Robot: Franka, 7 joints.
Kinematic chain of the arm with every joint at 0, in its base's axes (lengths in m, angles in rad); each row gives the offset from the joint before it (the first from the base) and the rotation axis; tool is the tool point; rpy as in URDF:
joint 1: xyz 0 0 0.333 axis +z
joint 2: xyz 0 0 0 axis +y
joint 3: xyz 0 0 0.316 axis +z
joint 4: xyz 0.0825 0 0 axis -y
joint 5: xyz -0.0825 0 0.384 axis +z
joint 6: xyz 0 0 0 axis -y
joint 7: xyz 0.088 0 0 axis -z
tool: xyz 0 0 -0.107 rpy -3.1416 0 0
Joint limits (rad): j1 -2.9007..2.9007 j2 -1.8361..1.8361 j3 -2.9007..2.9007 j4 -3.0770..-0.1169 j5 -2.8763..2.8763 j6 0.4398..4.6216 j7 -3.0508..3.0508
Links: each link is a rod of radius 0.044 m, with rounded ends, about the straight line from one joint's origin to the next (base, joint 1, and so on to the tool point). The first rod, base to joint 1, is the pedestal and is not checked.
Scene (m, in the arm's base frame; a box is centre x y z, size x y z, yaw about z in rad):
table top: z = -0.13
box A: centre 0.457 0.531 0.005 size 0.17 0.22 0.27 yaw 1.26
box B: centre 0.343 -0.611 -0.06 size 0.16 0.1 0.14 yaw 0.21
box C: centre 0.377 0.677 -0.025 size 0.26 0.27 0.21 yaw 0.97
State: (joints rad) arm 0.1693 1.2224 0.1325 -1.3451 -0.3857 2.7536 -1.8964
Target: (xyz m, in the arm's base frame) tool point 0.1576 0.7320 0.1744
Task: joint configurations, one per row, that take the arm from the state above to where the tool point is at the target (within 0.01 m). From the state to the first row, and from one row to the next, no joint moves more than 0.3 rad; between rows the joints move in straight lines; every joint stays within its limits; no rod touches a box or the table.
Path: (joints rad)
1: 0.2417 1.1604 0.0667 -1.2049 -0.4464 2.9940 -1.8648
2: 0.3142 1.0984 0.0009 -1.0646 -0.5071 3.2345 -1.8333
3: 0.3866 1.0364 -0.0649 -0.9244 -0.5678 3.4749 -1.8017
4: 0.4591 0.9744 -0.1307 -0.7841 -0.6284 3.7153 -1.7701
5: 0.5545 1.0013 0.0677 -0.9505 -0.5777 3.4806 -1.8017
6: 0.6499 1.0282 0.2661 -1.1169 -0.5270 3.2458 -1.8333
7: 0.7453 1.0551 0.4645 -1.2833 -0.4762 3.0110 -1.8648
8: 0.8407 1.0821 0.6629 -1.4497 -0.4255 2.7762 -1.8964

